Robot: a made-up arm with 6 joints.
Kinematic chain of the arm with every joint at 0, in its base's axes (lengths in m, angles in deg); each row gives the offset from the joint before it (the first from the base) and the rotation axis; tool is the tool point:
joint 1: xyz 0 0 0.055 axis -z
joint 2: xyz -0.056 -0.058 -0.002 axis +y
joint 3: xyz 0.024 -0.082 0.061 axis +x
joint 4: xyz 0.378 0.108 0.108 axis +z
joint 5: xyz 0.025 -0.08 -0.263 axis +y
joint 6: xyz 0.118 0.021 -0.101 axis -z
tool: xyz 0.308 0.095 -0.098
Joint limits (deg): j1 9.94..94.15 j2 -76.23..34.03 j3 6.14..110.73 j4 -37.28..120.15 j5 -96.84..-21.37 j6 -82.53..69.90
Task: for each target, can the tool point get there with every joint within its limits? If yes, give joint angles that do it. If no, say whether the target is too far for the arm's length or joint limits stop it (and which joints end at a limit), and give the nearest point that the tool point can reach.
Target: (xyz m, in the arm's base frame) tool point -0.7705 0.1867 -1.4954
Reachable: no: too far | nearest point -0.3375 -0.1833 -0.5288 | short by 1.122 m
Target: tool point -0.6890 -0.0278 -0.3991
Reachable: no: joint limits stop it (at a limit: joint 1, joint 2, joint 3, joint 4, joint 5, joint 6) | nearest point -0.5100 -0.2245 -0.4077 | short by 0.266 m
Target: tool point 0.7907 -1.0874 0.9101
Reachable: no: too far | nearest point 0.4572 -0.6287 0.5631 | short by 0.665 m
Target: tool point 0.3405 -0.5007 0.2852
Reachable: yes | joints 27.04 24.88 75.00 58.44 -90.83 -11.51
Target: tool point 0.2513 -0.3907 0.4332
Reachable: yes | joints 37.64 14.78 64.85 59.44 -89.47 -25.52
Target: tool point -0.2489 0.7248 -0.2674
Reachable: no: joint limits stop it (at a limit: joint 1, joint 2, joint 3, joint 4, joint 5) | nearest point 0.0679 0.3810 -0.0695 | short by 0.508 m
